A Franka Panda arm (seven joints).
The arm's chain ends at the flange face. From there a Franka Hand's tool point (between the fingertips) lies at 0.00 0.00 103.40 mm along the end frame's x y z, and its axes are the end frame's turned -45 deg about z.
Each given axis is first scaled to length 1.
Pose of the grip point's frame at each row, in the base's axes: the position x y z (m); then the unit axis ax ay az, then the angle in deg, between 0 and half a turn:
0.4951 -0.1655 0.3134 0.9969 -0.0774 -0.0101 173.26
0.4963 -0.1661 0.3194 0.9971 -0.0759 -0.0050 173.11
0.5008 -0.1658 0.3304 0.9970 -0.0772 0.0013 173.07
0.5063 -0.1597 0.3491 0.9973 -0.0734 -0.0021 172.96
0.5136 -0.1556 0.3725 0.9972 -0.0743 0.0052 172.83
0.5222 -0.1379 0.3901 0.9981 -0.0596 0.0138 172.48
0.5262 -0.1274 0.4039 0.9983 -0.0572 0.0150 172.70
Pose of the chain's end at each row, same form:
0.4981 -0.1536 0.4161 0.8914 -0.4530 0.0132 173.33
0.4983 -0.1538 0.4220 0.8920 -0.4516 0.0184 173.42
0.5015 -0.1533 0.4330 0.8913 -0.4527 0.0244 173.66
0.5077 -0.1471 0.4517 0.8931 -0.4494 0.0216 173.40
0.5135 -0.1427 0.4751 0.8925 -0.4501 0.0288 173.60
0.5202 -0.1242 0.4926 0.8988 -0.4368 0.0379 173.66
0.5239 -0.1141 0.5064 0.8998 -0.4346 0.0382 173.91

